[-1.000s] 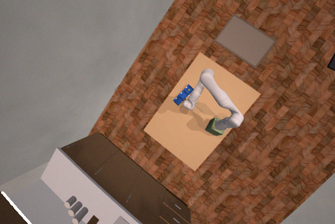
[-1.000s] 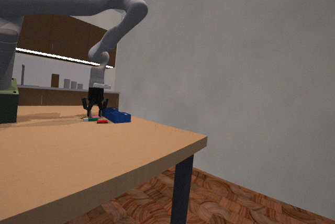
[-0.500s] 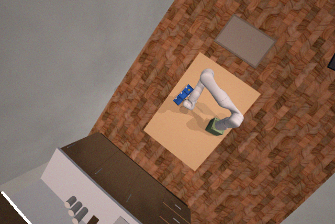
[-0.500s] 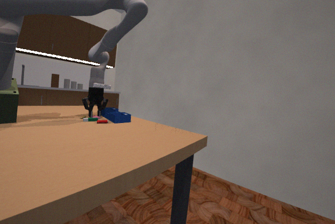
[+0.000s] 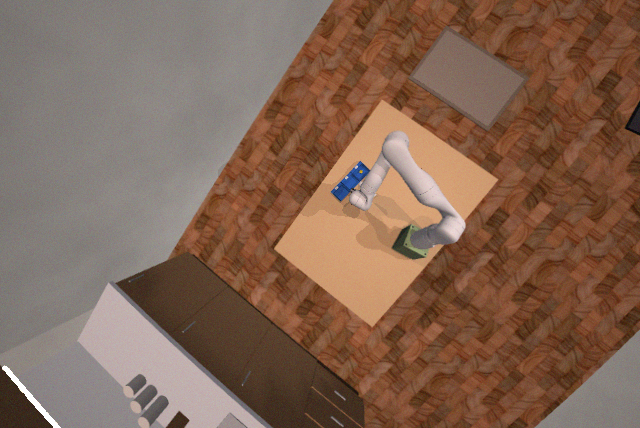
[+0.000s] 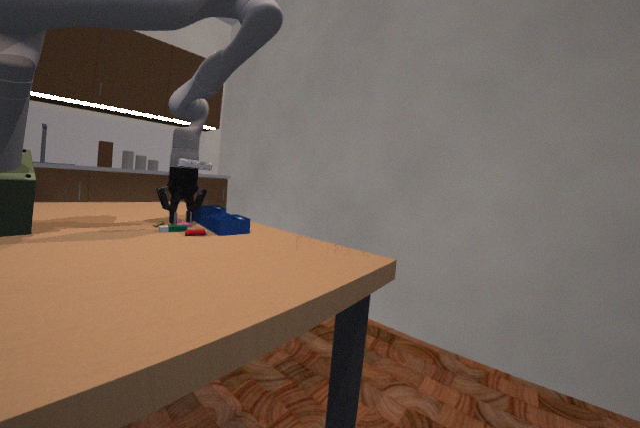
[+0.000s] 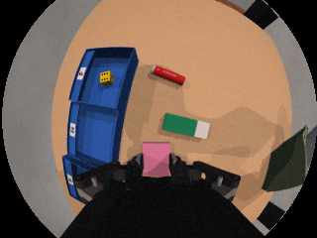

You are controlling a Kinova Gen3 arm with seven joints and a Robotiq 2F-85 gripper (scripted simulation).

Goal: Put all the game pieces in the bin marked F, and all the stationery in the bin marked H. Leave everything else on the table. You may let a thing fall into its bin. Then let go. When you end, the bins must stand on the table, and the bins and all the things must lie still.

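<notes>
Right now my hand is 4 cm past the thin golden thing, 3 cm to the right of it and 2 cm above it. Also, from my hand: green piece (5 cm behind, 4 cm to the right, 2 cm below); then pink block (2 cm below); then red piece (3 cm behind, 12 cm to the right, 1 cm below).
</notes>
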